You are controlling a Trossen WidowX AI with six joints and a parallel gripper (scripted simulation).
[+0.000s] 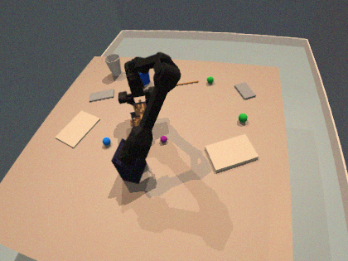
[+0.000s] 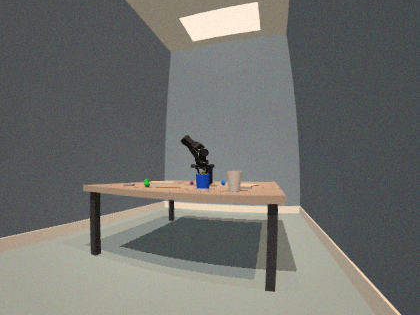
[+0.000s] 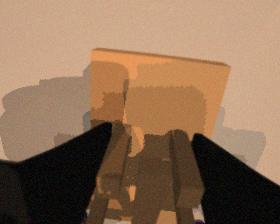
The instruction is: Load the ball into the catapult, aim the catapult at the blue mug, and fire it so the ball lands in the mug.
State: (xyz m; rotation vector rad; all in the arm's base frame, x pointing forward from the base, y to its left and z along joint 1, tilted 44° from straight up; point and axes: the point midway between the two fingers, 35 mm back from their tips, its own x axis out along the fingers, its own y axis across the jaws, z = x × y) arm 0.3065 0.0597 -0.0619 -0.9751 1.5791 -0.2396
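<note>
Right now my gripper tip is 150 mm to the left of the purple ball, 120 mm past it and 60 mm above it. Round my gripper tip: blue ball 210 mm behind, 110 mm to the left, 50 mm below; orange catapult 60 mm behind, 20 mm to the right, 20 mm above; blue mug 260 mm ahead, 120 mm to the left, 50 mm below.
</note>
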